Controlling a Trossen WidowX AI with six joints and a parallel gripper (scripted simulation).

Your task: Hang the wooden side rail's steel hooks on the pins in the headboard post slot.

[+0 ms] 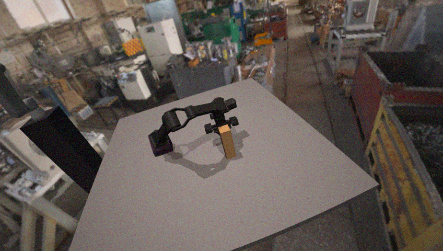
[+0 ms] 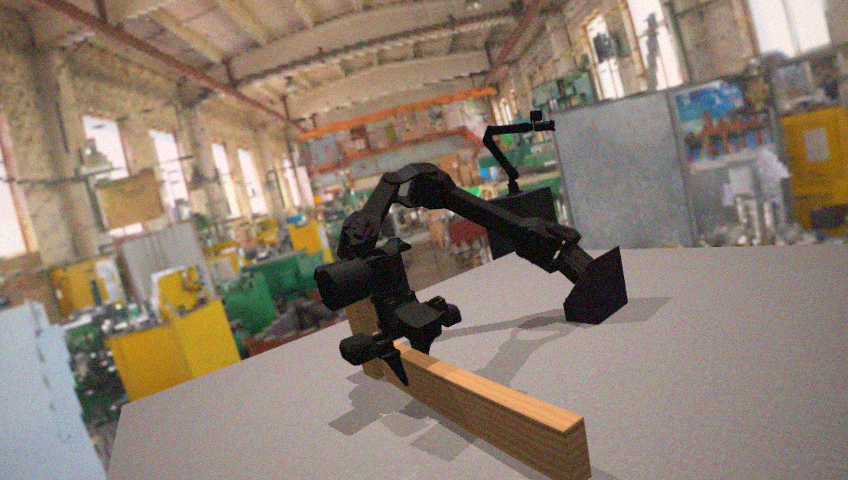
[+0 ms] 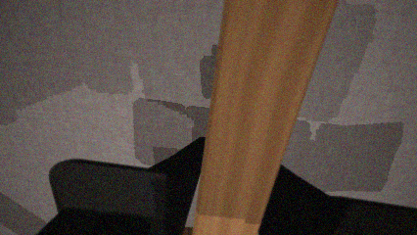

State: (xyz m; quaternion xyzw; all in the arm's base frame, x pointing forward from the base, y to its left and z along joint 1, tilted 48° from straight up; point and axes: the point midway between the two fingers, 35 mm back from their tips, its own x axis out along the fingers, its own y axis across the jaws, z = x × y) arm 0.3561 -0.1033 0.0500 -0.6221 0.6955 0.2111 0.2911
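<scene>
The wooden headboard post lies 14 cm to the right of my gripper tip, 7 cm above it and 2 cm behind it.
</scene>
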